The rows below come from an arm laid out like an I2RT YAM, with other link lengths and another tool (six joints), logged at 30 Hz.
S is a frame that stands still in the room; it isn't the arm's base.
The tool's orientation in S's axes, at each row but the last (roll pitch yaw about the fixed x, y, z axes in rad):
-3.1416, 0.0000, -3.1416
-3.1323, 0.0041, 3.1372
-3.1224, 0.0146, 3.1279
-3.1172, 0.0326, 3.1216
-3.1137, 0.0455, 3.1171
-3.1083, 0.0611, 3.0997
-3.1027, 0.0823, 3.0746
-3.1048, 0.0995, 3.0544
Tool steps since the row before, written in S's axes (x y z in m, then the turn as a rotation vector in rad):
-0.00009, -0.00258, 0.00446, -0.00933, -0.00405, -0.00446
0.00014, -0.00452, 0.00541, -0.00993, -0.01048, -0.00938
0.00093, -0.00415, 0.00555, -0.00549, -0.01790, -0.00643
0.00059, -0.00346, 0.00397, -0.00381, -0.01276, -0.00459
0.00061, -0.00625, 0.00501, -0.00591, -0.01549, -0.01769
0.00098, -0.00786, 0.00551, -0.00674, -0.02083, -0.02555
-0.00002, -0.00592, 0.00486, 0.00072, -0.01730, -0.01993
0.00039, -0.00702, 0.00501, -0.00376, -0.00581, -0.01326
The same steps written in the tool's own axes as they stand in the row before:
0.00009, -0.00258, -0.00446, 0.00933, -0.00405, 0.00446
-0.00018, -0.00457, -0.00537, 0.00992, -0.01044, 0.00944
-0.00107, -0.00424, -0.00545, 0.00534, -0.01785, 0.00670
-0.00079, -0.00354, -0.00386, 0.00370, -0.01272, 0.00478
-0.00099, -0.00637, -0.00479, 0.00633, -0.01514, 0.01785
-0.00164, -0.00799, -0.00516, 0.00741, -0.02025, 0.02583
-0.00077, -0.00609, -0.00458, -0.00023, -0.01642, 0.02067
-0.00149, -0.00713, -0.00463, 0.00454, -0.00564, 0.01309

